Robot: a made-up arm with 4 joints. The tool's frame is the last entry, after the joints. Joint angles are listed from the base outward.
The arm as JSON. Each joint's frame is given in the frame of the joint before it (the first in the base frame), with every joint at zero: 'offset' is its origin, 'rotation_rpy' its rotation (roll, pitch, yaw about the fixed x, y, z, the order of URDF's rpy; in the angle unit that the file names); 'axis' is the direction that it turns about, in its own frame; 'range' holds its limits. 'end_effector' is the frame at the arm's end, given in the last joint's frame.
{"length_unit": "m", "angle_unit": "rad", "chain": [
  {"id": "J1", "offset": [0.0, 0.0, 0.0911], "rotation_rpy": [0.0, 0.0, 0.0], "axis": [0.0, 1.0, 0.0], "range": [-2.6, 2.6]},
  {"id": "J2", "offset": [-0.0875, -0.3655, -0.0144], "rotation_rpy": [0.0, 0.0, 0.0], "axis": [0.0, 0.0, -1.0], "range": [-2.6, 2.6]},
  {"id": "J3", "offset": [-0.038, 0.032, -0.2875], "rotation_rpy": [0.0, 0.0, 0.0], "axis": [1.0, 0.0, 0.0], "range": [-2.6, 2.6]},
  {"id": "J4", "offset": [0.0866, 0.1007, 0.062], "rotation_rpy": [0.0, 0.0, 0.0], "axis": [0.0, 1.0, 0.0], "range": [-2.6, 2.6]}
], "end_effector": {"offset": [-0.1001, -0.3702, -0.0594], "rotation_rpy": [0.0, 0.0, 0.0]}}
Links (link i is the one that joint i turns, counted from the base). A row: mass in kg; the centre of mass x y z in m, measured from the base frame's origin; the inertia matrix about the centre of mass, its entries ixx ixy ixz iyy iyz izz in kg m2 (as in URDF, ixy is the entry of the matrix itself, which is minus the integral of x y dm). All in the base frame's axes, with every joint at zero. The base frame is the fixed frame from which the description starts. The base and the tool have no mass.
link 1: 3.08; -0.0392 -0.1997 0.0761; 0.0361 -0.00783 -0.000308 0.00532 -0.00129 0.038
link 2: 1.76; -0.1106 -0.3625 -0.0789; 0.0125 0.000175 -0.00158 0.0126 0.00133 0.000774
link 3: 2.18; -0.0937 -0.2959 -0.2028; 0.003 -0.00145 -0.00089 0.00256 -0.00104 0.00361
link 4: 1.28; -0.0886 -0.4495 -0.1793; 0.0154 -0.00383 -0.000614 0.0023 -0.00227 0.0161
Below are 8 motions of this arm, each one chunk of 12 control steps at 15 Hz.
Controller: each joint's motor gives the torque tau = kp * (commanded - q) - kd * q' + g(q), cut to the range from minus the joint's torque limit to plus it. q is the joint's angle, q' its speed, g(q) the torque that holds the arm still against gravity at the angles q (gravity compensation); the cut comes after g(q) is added. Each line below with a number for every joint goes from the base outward.
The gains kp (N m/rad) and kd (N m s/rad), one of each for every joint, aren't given. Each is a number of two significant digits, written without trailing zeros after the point. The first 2 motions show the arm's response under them.
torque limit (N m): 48 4.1 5.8 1.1
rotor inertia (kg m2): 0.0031 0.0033 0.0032 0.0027
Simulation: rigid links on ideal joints. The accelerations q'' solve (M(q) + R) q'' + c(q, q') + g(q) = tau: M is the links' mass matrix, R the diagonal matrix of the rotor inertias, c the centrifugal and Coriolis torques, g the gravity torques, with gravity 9.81 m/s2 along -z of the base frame. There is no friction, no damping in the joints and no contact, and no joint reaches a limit. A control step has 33 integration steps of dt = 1/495 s. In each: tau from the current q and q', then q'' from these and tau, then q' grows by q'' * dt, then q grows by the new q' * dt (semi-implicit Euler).
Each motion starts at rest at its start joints. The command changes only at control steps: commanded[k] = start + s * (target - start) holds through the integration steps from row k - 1 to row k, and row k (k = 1, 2, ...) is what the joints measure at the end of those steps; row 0 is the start. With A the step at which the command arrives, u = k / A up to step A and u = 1 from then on. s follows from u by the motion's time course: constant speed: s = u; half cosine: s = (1 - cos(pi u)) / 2; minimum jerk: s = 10 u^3 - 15 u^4 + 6 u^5; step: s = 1 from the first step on.
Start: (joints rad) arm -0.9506 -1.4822 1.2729 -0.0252
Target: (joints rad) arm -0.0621 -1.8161 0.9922 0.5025
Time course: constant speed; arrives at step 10
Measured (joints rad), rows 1 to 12:
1: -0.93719 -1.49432 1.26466 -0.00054
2: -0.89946 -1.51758 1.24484 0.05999
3: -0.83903 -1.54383 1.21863 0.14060
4: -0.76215 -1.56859 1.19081 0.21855
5: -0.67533 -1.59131 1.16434 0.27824
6: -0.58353 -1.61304 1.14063 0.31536
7: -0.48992 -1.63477 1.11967 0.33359
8: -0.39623 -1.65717 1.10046 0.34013
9: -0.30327 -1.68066 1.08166 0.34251
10: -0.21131 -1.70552 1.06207 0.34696
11: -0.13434 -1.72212 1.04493 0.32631
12: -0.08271 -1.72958 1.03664 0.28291
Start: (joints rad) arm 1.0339 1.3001 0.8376 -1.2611
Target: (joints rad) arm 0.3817 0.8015 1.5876 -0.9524
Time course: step
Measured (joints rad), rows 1 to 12:
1: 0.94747 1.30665 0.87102 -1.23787
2: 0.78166 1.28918 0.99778 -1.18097
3: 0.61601 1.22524 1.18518 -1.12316
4: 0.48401 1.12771 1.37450 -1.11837
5: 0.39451 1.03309 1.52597 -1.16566
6: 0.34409 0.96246 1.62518 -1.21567
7: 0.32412 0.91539 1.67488 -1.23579
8: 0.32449 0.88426 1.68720 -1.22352
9: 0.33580 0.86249 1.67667 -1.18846
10: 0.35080 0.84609 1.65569 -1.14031
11: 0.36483 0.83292 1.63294 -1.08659
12: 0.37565 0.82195 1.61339 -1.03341
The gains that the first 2 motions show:
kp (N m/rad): 37 1.2 3.6 0.34
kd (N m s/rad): 5.4 0.32 0.66 0.082
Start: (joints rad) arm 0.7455 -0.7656 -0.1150 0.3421
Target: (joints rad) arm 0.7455 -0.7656 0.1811 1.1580
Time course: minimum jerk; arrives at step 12
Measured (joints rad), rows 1 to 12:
1: 0.74549 -0.76563 -0.11468 0.34274
2: 0.74546 -0.76581 -0.11233 0.34744
3: 0.74538 -0.76627 -0.10528 0.36175
4: 0.74528 -0.76693 -0.09116 0.39096
5: 0.74524 -0.76744 -0.06887 0.43821
6: 0.74534 -0.76729 -0.03896 0.50370
7: 0.74559 -0.76603 -0.00350 0.58454
8: 0.74594 -0.76361 0.03436 0.67527
9: 0.74625 -0.76051 0.07107 0.76870
10: 0.74640 -0.75762 0.10341 0.85722
11: 0.74630 -0.75595 0.12914 0.93432
12: 0.74598 -0.75602 0.14755 0.99639

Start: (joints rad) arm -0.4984 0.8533 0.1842 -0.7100
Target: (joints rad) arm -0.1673 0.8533 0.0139 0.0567
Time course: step
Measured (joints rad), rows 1 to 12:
1: -0.44906 0.86598 0.18200 -0.76008
2: -0.36089 0.86186 0.16392 -0.73775
3: -0.27813 0.84317 0.13160 -0.60614
4: -0.21623 0.82683 0.09728 -0.41406
5: -0.17669 0.82146 0.06594 -0.21383
6: -0.15550 0.82614 0.03788 -0.03978
7: -0.14728 0.83575 0.01426 0.09274
8: -0.14695 0.84604 -0.00309 0.18063
9: -0.15046 0.85494 -0.01326 0.22779
10: -0.15509 0.86185 -0.01673 0.24194
11: -0.15937 0.86678 -0.01501 0.23230
12: -0.16271 0.86983 -0.01001 0.20785

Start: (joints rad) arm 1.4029 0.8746 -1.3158 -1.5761
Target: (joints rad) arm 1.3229 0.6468 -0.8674 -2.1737
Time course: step
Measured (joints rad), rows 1 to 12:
1: 1.39064 0.82927 -1.24069 -1.62918
2: 1.36857 0.77761 -1.12266 -1.72967
3: 1.34791 0.74807 -1.02405 -1.83183
4: 1.33278 0.73296 -0.95657 -1.91661
5: 1.32374 0.72401 -0.91525 -1.98115
6: 1.31957 0.71636 -0.89171 -2.02916
7: 1.31851 0.70788 -0.87907 -2.06517
8: 1.31905 0.69814 -0.87272 -2.09282
9: 1.32015 0.68764 -0.86989 -2.11464
10: 1.32126 0.67720 -0.86894 -2.13228
11: 1.32213 0.66756 -0.86893 -2.14668
12: 1.32271 0.65926 -0.86932 -2.15837

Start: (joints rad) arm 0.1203 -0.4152 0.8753 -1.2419
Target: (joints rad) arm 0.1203 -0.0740 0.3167 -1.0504
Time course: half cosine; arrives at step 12
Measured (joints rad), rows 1 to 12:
1: 0.12032 -0.41498 0.87400 -1.24150
2: 0.12042 -0.41361 0.86789 -1.23972
3: 0.12062 -0.40937 0.85297 -1.23560
4: 0.12088 -0.40047 0.82652 -1.22868
5: 0.12110 -0.38562 0.78763 -1.21910
6: 0.12119 -0.36437 0.73716 -1.20749
7: 0.12107 -0.33712 0.67750 -1.19459
8: 0.12075 -0.30504 0.61218 -1.18093
9: 0.12029 -0.26978 0.54547 -1.16667
10: 0.11979 -0.23329 0.48194 -1.15163
11: 0.11936 -0.19762 0.42605 -1.13558
12: 0.11908 -0.16480 0.38175 -1.11853

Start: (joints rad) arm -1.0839 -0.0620 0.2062 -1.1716
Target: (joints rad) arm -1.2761 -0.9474 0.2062 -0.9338
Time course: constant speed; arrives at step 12
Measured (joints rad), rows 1 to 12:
1: -1.08685 -0.06864 0.20594 -1.15792
2: -1.09433 -0.08584 0.20590 -1.13029
3: -1.10552 -0.11339 0.20632 -1.09790
4: -1.11927 -0.15057 0.20699 -1.06760
5: -1.13455 -0.19658 0.20761 -1.04268
6: -1.15066 -0.25051 0.20799 -1.02385
7: -1.16713 -0.31128 0.20810 -1.01036
8: -1.18370 -0.37767 0.20796 -1.00082
9: -1.20022 -0.44844 0.20767 -0.99369
10: -1.21665 -0.52237 0.20728 -0.98757
11: -1.23296 -0.59840 0.20685 -0.98133
12: -1.24916 -0.67563 0.20644 -0.97413

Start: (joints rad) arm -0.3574 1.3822 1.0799 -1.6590
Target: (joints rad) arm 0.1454 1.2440 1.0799 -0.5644
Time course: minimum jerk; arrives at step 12
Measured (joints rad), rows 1 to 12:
1: -0.35701 1.38188 1.08009 -1.65828
2: -0.35396 1.37955 1.08137 -1.65263
3: -0.34388 1.37268 1.08490 -1.63396
4: -0.32205 1.35959 1.09115 -1.59425
5: -0.28544 1.34073 1.09965 -1.52962
6: -0.23381 1.31862 1.10890 -1.44139
7: -0.16988 1.29700 1.11660 -1.33433
8: -0.09877 1.27917 1.12007 -1.21413
9: -0.02715 1.26674 1.11720 -1.08591
10: 0.03797 1.25921 1.10744 -0.95387
11: 0.09060 1.25478 1.09242 -0.82200
12: 0.12747 1.25175 1.07565 -0.69573

